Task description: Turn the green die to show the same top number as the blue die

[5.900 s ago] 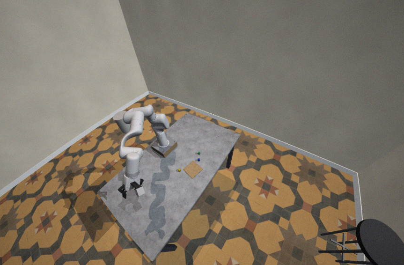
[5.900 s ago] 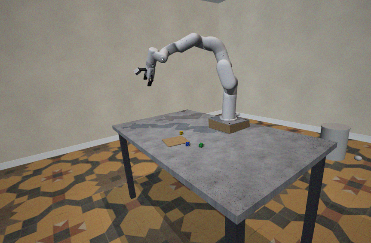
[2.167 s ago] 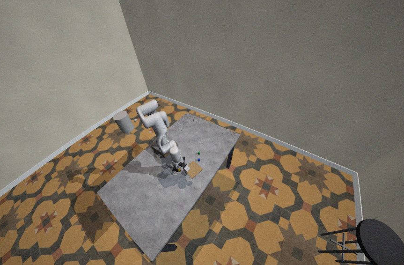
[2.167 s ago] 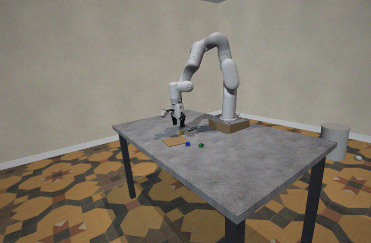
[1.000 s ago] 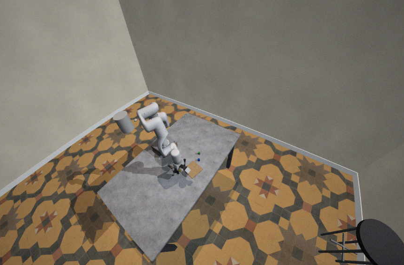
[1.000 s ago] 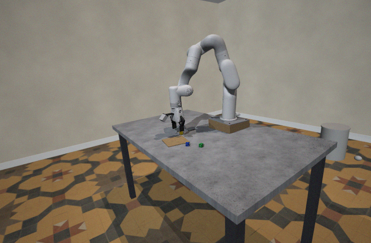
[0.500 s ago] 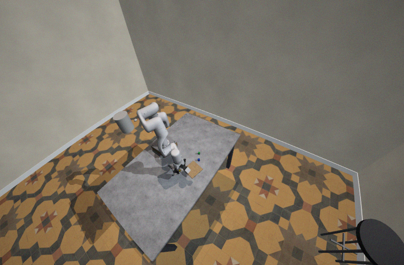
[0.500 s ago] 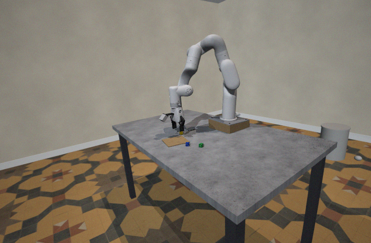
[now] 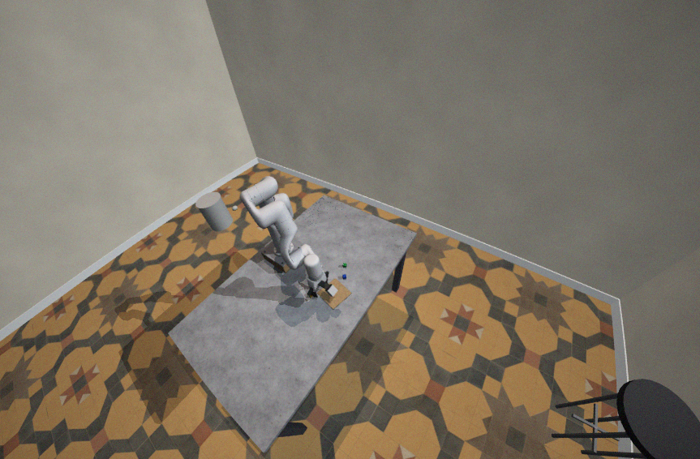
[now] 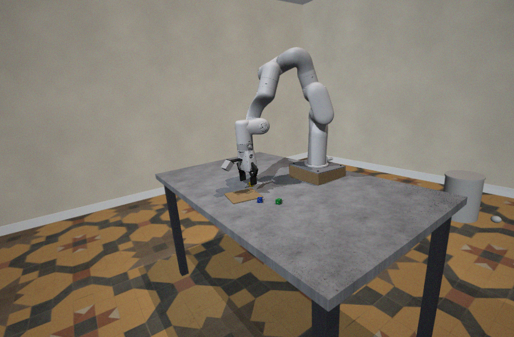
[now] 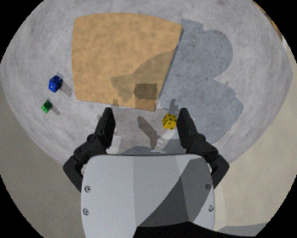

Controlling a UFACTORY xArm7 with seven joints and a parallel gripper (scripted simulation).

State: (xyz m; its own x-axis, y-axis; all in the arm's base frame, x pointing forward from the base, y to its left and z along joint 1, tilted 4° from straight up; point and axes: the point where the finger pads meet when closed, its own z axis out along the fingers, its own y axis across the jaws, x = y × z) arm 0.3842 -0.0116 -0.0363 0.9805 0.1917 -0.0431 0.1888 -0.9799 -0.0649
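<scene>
The blue die lies 20 mm ahead of my hand, 160 mm to the left of it and 40 mm below it. Also, from my hand: green die: 40 mm behind, 220 mm to the left, 40 mm below; then yellow die: 30 mm behind, 50 mm to the right, 40 mm below; then tan mat: 50 mm ahead, 50 mm to the left, 50 mm below.
</scene>
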